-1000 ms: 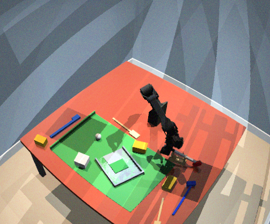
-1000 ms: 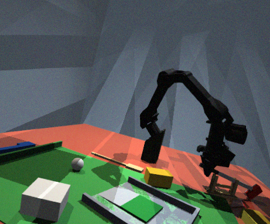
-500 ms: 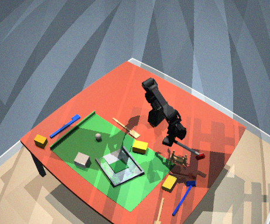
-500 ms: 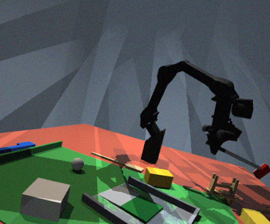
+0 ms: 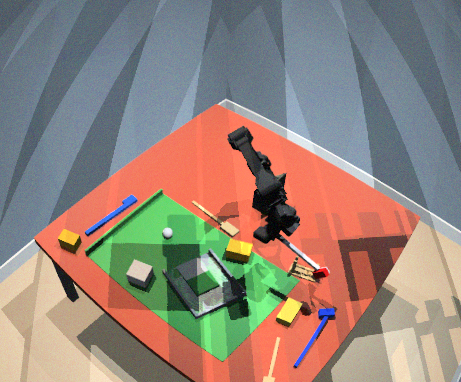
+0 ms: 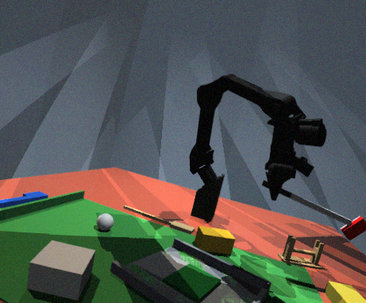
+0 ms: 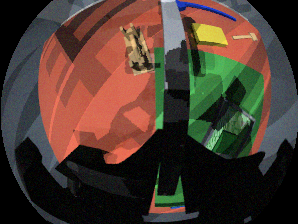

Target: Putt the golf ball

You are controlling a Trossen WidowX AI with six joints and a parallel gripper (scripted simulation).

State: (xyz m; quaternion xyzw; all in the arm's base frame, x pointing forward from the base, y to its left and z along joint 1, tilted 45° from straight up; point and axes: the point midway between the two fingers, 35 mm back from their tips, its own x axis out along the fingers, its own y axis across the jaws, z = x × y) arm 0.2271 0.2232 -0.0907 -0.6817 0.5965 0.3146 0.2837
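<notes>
My gripper tip is now 10 mm past the red putter, 110 mm to the right of it and 10 mm below it. Also, from my gripper tip: wooden stand (70 mm behind, 120 mm to the left, 140 mm below); white block (410 mm ahead, 290 mm to the right, 140 mm below); white golf ball (190 mm ahead, 380 mm to the right, 150 mm below).
</notes>
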